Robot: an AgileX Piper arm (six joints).
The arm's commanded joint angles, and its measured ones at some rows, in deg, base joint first. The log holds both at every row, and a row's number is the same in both.
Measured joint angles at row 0:
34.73, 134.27, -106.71, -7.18, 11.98, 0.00
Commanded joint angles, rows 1 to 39:
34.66, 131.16, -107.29, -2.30, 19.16, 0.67
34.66, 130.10, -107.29, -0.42, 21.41, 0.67
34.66, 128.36, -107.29, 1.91, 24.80, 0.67
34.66, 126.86, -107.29, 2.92, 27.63, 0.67
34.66, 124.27, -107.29, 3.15, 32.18, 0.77
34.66, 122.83, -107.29, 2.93, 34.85, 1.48
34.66, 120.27, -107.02, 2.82, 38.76, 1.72
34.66, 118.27, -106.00, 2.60, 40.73, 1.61
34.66, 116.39, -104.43, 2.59, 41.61, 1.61
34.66, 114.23, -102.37, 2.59, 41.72, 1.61
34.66, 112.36, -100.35, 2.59, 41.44, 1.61
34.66, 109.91, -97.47, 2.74, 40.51, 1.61
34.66, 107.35, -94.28, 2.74, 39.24, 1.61
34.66, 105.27, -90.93, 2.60, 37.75, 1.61
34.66, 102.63, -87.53, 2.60, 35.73, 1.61
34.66, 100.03, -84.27, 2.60, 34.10, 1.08
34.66, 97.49, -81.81, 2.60, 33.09, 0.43
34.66, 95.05, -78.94, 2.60, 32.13, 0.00
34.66, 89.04, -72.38, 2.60, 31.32, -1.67
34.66, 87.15, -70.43, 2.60, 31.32, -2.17
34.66, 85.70, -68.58, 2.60, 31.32, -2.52
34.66, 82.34, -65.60, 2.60, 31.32, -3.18
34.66, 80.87, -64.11, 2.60, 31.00, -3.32
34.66, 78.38, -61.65, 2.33, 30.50, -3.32
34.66, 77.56, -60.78, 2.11, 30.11, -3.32
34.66, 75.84, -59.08, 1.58, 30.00, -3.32
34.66, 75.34, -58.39, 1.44, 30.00, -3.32
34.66, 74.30, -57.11, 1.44, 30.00, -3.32
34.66, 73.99, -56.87, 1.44, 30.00, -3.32
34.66, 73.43, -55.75, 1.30, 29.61, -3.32
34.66, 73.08, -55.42, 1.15, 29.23, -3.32
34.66, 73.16, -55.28, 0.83, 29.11, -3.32
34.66, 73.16, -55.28, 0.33, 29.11, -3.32
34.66, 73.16, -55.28, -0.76, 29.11, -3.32
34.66, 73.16, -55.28, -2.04, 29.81, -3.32
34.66, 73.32, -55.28, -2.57, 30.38, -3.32
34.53, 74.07, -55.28, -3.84, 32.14, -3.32
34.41, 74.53, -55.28, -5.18, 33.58, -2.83
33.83, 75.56, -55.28, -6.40, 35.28, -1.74
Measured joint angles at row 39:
34.73, 73.78, -55.55, -2.34, 31.24, -2.95
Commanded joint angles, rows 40 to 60:
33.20, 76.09, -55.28, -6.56, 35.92, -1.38
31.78, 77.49, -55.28, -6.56, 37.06, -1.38
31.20, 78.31, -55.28, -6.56, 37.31, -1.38
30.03, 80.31, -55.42, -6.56, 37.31, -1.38
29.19, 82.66, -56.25, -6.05, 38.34, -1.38
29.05, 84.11, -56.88, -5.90, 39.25, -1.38
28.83, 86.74, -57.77, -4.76, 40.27, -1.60
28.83, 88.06, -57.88, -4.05, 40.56, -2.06
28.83, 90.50, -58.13, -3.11, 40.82, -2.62
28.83, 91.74, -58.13, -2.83, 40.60, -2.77
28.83, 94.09, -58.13, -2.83, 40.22, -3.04
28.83, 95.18, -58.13, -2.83, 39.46, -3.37
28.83, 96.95, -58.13, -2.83, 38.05, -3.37
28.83, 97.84, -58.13, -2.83, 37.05, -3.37
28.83, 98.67, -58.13, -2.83, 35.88, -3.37
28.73, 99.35, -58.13, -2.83, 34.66, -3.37
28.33, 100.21, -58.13, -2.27, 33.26, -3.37
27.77, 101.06, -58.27, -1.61, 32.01, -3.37
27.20, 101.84, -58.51, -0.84, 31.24, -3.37
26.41, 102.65, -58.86, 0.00, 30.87, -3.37
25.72, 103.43, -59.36, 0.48, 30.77, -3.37
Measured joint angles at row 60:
28.21, 100.82, -57.75, -1.62, 33.86, -2.91
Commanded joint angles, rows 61 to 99:
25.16, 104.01, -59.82, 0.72, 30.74, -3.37
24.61, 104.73, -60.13, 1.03, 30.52, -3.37
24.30, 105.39, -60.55, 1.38, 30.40, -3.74
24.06, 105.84, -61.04, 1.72, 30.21, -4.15
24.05, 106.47, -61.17, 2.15, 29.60, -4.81
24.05, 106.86, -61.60, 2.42, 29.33, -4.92
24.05, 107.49, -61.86, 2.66, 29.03, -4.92
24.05, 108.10, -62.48, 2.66, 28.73, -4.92
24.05, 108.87, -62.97, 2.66, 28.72, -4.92
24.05, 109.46, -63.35, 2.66, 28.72, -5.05
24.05, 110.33, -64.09, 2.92, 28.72, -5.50
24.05, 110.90, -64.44, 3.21, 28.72, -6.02
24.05, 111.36, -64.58, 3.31, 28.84, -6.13
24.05, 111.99, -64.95, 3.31, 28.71, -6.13
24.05, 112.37, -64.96, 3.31, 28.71, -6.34
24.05, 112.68, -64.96, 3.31, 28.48, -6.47
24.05, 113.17, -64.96, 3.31, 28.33, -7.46
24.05, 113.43, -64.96, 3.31, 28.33, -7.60
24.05, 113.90, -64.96, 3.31, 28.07, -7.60
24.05, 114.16, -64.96, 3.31, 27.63, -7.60
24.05, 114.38, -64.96, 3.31, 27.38, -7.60
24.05, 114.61, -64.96, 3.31, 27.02, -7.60
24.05, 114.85, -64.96, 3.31, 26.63, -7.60
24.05, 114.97, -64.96, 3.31, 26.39, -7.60
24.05, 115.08, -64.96, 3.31, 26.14, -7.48
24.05, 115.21, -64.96, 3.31, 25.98, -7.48
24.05, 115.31, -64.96, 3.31, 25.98, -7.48
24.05, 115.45, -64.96, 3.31, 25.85, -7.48
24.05, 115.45, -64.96, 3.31, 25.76, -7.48
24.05, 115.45, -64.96, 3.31, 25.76, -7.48
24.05, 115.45, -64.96, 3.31, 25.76, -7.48
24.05, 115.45, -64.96, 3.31, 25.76, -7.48
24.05, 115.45, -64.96, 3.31, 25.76, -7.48
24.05, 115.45, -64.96, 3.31, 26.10, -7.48
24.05, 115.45, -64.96, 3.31, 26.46, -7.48
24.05, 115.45, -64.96, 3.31, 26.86, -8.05
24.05, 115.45, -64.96, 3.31, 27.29, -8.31
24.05, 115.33, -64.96, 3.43, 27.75, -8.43
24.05, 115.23, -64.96, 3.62, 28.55, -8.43
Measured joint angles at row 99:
24.28, 115.38, -64.70, 3.32, 26.72, -7.34
